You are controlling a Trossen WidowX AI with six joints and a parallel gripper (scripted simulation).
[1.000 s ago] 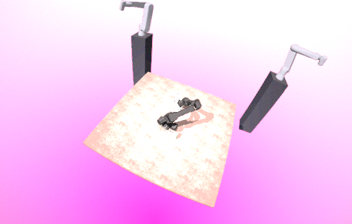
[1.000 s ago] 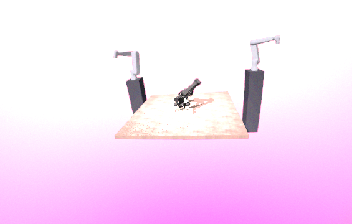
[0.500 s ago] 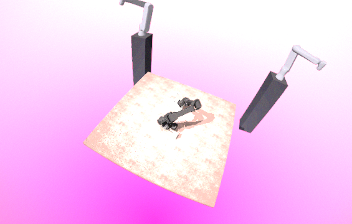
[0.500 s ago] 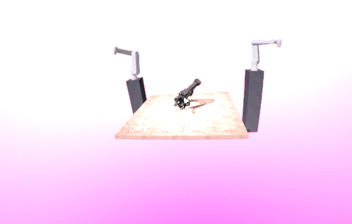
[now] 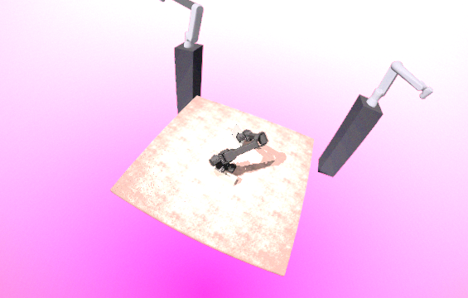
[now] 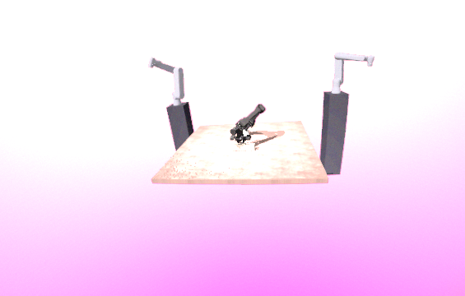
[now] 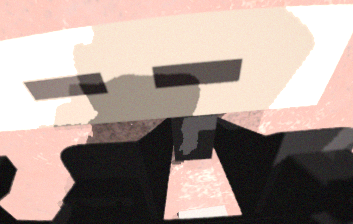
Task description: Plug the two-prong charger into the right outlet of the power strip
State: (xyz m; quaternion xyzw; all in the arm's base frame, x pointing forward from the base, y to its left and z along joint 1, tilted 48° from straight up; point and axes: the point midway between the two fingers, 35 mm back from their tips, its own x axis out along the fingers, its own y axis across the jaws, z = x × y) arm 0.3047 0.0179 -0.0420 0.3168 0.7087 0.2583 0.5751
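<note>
Right now the grey charger is 20 mm ahead of my gripper tip and 10 mm above it.
</note>
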